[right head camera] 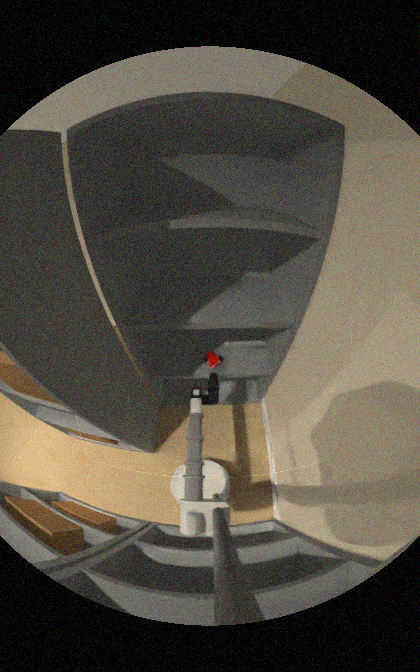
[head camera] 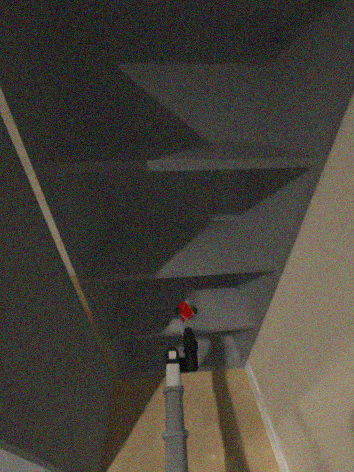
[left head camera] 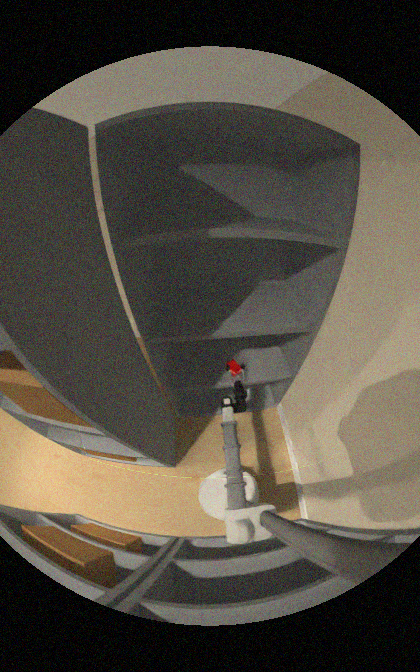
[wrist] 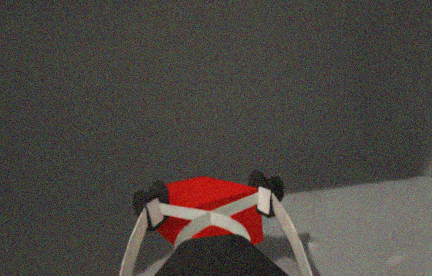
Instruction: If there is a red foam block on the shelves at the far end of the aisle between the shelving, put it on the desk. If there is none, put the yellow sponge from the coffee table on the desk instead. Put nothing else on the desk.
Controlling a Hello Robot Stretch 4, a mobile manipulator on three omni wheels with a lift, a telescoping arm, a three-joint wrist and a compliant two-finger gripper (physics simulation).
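Places are measured from the robot's base along level axes (x ahead, y left, z up), in centimetres.
Pixels of known places: gripper, fingertip midpoint: (head camera: 185,307) (wrist: 208,190).
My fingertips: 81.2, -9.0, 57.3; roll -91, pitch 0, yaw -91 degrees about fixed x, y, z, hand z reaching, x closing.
Behind a point stands the place of what it marks, as x, y, z.
The red foam block (head camera: 185,311) @[77.6, -8.6, 58.1] (left head camera: 234,367) (right head camera: 213,359) (wrist: 202,191) @[78.1, -8.5, 58.0] is between the two fingertips of my gripper (head camera: 186,312) @[81.2, -9.0, 57.3] (left head camera: 235,368) (right head camera: 213,360) (wrist: 208,190) @[81.2, -9.0, 57.3]. The dark fingertips press on opposite sides of it, and the gripper is shut on it. The block looks raised a little above the lower shelf board (head camera: 230,310) @[81.7, -37.4, 50.6] (wrist: 360,225) @[83.9, -25.8, 50.6] of the grey shelves at the aisle's end. A shadow falls on that board in the wrist view. The crossed finger strips and gripper body hide part of the block. The desk, the coffee table and the yellow sponge do not show.
A higher shelf board (head camera: 235,164) @[70.5, -22.3, 140.3] (left head camera: 280,233) (right head camera: 240,221) is above the gripper. A tall dark panel (head camera: 45,320) @[49.0, 40.7, 97.5] (left head camera: 55,260) stands at the left, and a beige wall (head camera: 310,310) @[52.5, -54.5, 89.1] (right head camera: 370,280) at the right. Shelving with brown boxes (left head camera: 70,550) (right head camera: 42,522) is near my base.
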